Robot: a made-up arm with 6 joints. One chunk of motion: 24 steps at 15 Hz.
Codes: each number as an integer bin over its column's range. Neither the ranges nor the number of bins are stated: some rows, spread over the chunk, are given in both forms.
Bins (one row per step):
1: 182 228 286 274 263 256
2: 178 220 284 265 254 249
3: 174 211 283 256 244 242
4: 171 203 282 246 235 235
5: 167 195 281 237 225 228
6: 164 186 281 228 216 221
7: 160 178 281 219 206 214
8: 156 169 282 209 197 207
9: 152 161 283 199 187 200
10: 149 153 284 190 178 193
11: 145 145 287 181 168 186
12: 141 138 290 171 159 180
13: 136 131 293 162 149 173
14: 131 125 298 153 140 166
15: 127 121 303 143 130 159
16: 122 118 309 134 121 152
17: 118 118 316 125 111 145
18: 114 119 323 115 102 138
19: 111 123 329 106 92 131
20: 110 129 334 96 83 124
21: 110 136 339 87 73 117
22: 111 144 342 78 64 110
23: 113 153 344 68 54 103
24: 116 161 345 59 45 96
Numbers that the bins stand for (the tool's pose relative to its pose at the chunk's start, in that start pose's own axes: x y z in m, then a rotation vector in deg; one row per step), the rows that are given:
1: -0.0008 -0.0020 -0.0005 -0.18 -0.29 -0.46
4: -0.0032 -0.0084 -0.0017 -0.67 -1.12 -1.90
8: -0.0064 -0.0170 -0.0017 -1.33 -2.24 -3.82
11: -0.0088 -0.0231 -0.0001 -1.83 -3.10 -5.26
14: -0.0118 -0.0282 0.0033 -2.32 -3.92 -6.64
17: -0.0146 -0.0300 0.0089 -2.82 -4.78 -8.08
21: -0.0163 -0.0254 0.0161 -3.50 -5.90 -10.00
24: -0.0150 -0.0190 0.0180 -3.99 -6.73 -11.44
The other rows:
2: -0.0017 -0.0040 -0.0011 -0.34 -0.55 -0.94
3: -0.0025 -0.0063 -0.0014 -0.50 -0.85 -1.42
5: -0.0041 -0.0104 -0.0020 -0.83 -1.41 -2.38
6: -0.0047 -0.0127 -0.0020 -0.99 -1.68 -2.86
7: -0.0056 -0.0147 -0.0020 -1.15 -1.97 -3.34
9: -0.0073 -0.0190 -0.0014 -1.51 -2.53 -4.30
10: -0.0079 -0.0211 -0.0011 -1.67 -2.80 -4.78
12: -0.0096 -0.0249 0.0008 -2.00 -3.36 -5.68
13: -0.0107 -0.0267 0.0017 -2.16 -3.66 -6.16
15: -0.0127 -0.0292 0.0049 -2.50 -4.22 -7.12
16: -0.0137 -0.0300 0.0068 -2.66 -4.48 -7.60
18: -0.0155 -0.0297 0.0111 -3.00 -5.05 -8.56
19: -0.0161 -0.0287 0.0130 -3.16 -5.34 -9.04
20: -0.0163 -0.0272 0.0146 -3.34 -5.61 -9.52
22: -0.0161 -0.0234 0.0171 -3.66 -6.17 -10.48
23: -0.0157 -0.0211 0.0177 -3.83 -6.46 -10.96

